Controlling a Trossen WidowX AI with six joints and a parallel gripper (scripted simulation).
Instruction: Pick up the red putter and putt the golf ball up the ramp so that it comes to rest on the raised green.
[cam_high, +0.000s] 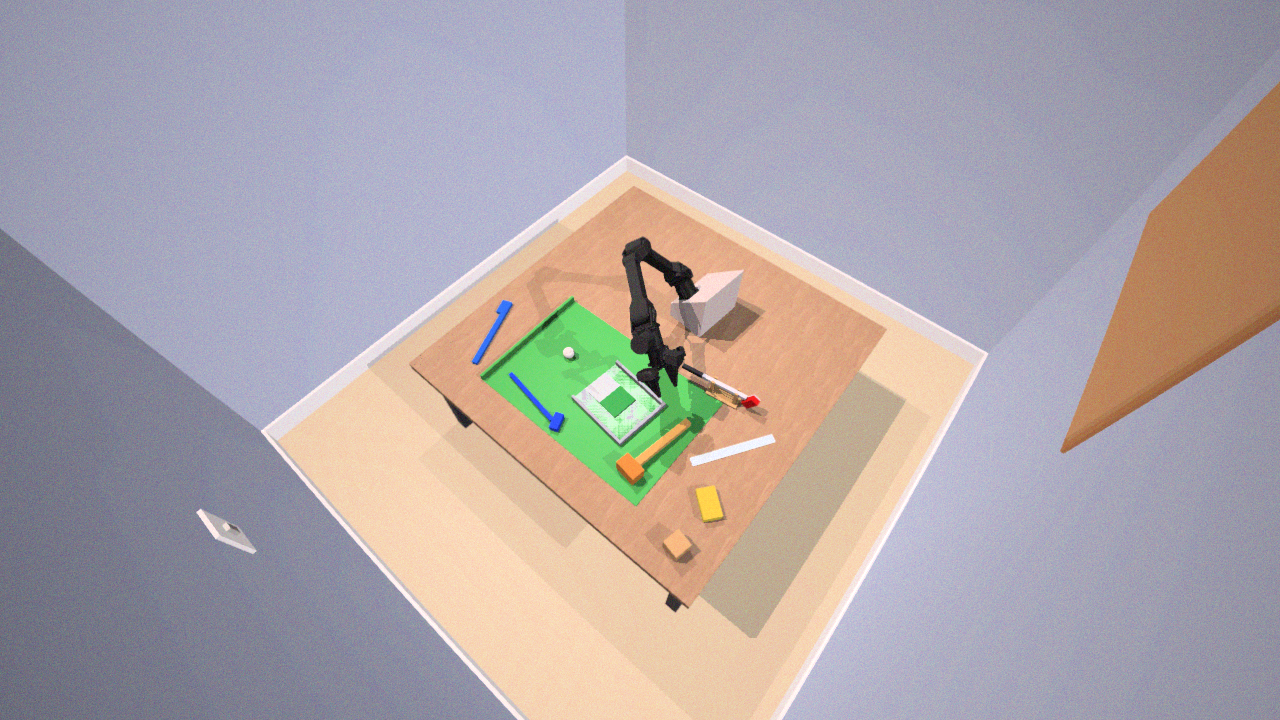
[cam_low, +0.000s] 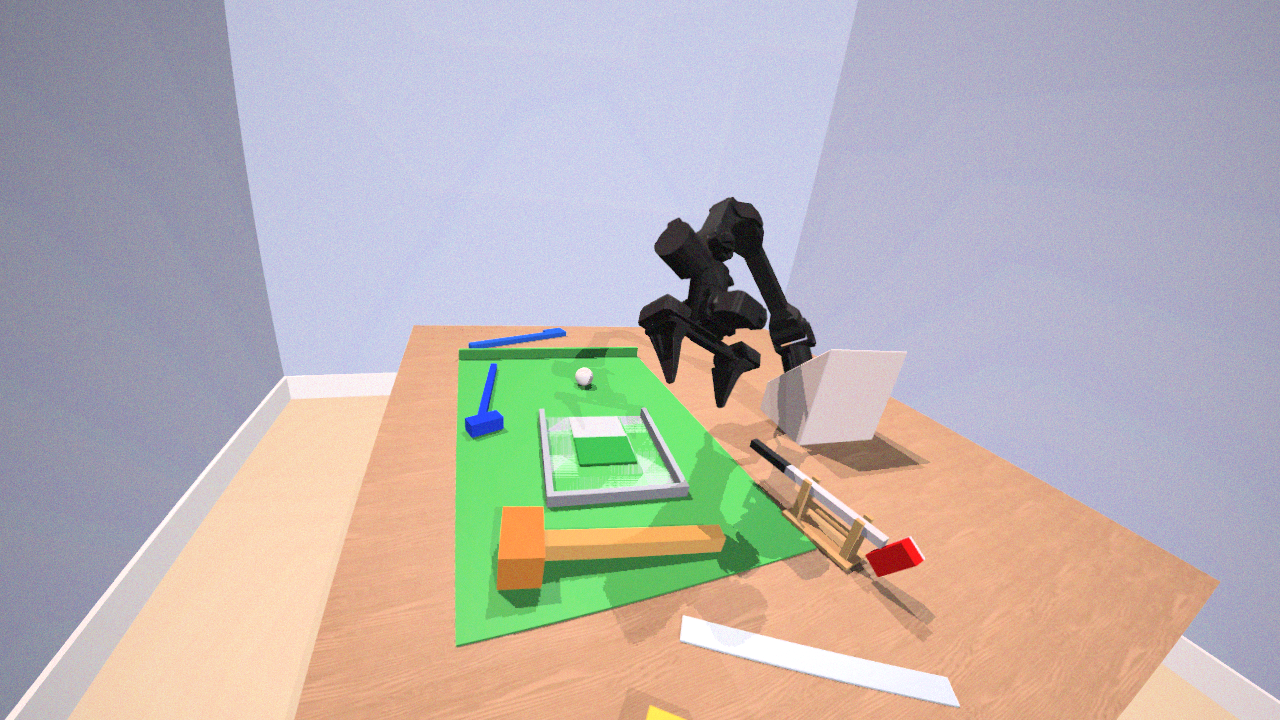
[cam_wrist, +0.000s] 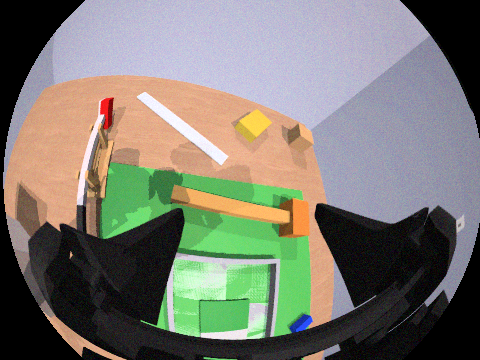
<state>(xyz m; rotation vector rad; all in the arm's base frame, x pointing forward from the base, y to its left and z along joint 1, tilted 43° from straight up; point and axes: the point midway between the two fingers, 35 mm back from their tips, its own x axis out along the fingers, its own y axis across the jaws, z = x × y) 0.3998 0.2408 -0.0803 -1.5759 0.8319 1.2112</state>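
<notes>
Right now my gripper tip is 22 cm past the red putter, 7 cm to the right of it and 15 cm above it. The rest, counted from my gripper tip: grey-walled frame 6 cm ahead, 15 cm to the right, 20 cm below; then white golf ball 5 cm ahead, 43 cm to the right, 18 cm below; then white strip 8 cm behind, 24 cm to the left, 20 cm below.
</notes>
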